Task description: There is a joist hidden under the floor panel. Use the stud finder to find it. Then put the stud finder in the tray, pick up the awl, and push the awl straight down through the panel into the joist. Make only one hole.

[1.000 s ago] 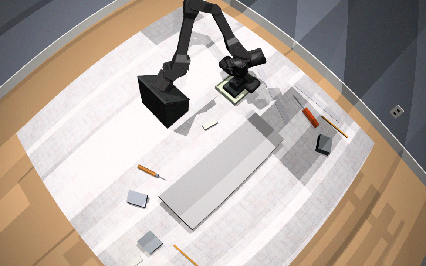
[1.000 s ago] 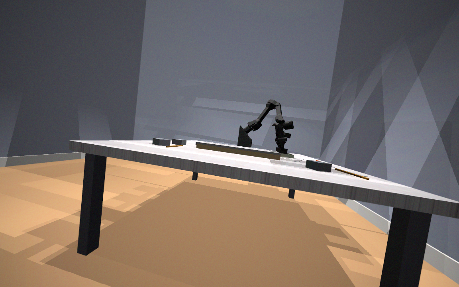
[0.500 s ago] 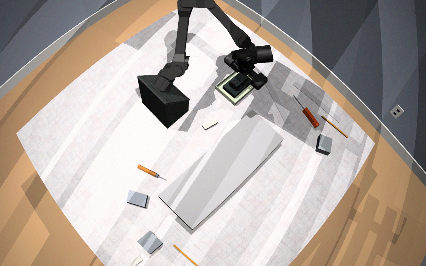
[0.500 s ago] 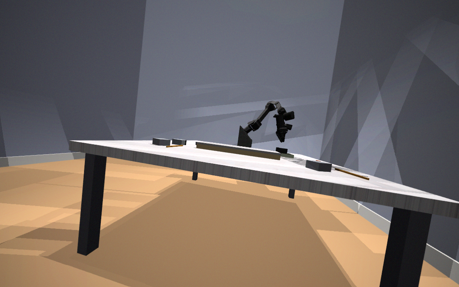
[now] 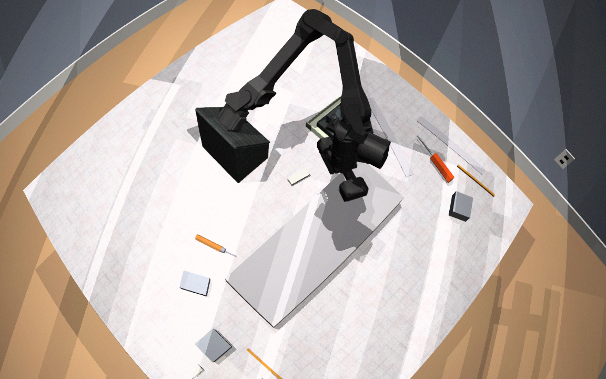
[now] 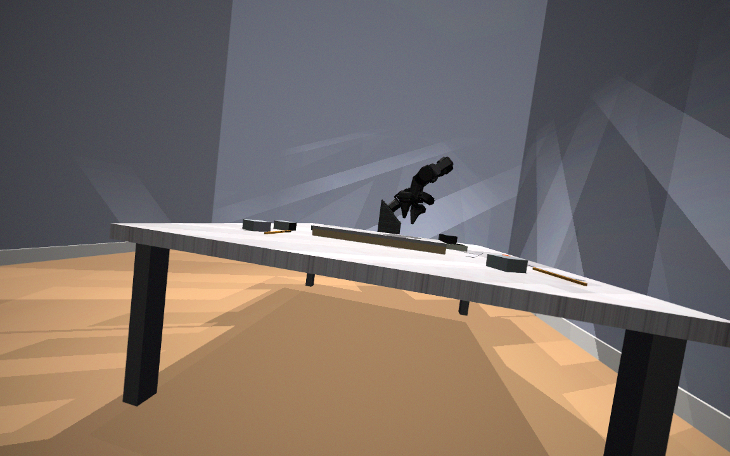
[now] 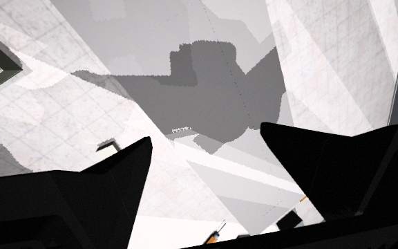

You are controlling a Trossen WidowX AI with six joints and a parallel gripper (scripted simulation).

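My gripper tip is now 90 mm past the awl, 330 mm to the left of it and 100 mm above it. The rest, counted from my gripper tip: stud finder (180 mm behind, 180 mm to the left, 60 mm below); pale green tray (180 mm behind, 190 mm to the left, 90 mm below).
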